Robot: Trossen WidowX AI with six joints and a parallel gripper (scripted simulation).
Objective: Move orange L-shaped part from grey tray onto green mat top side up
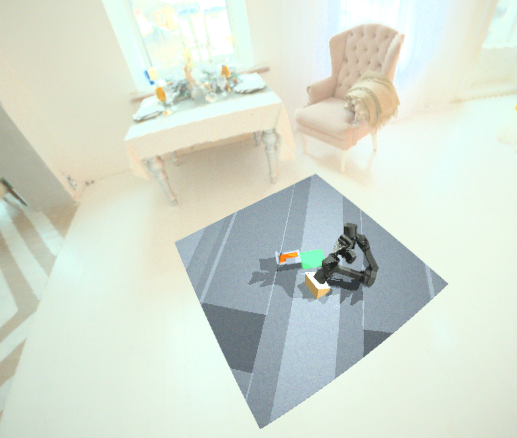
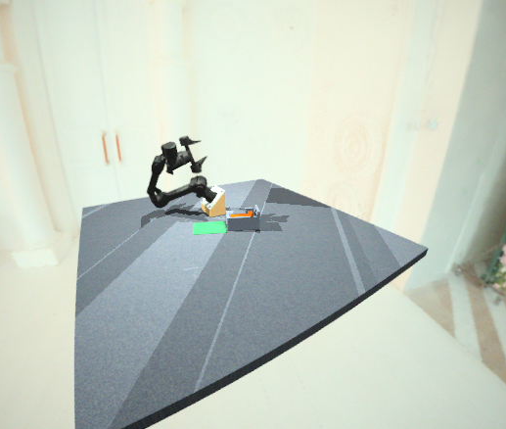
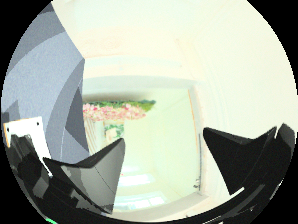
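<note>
Right now the orange L-shaped part is 29 cm below my gripper tip, 28 cm ahead of it and 6 cm to the left of it. The rest, counted from my gripper tip: green mat (35 cm below, 20 cm ahead, 9 cm to the right).
</note>
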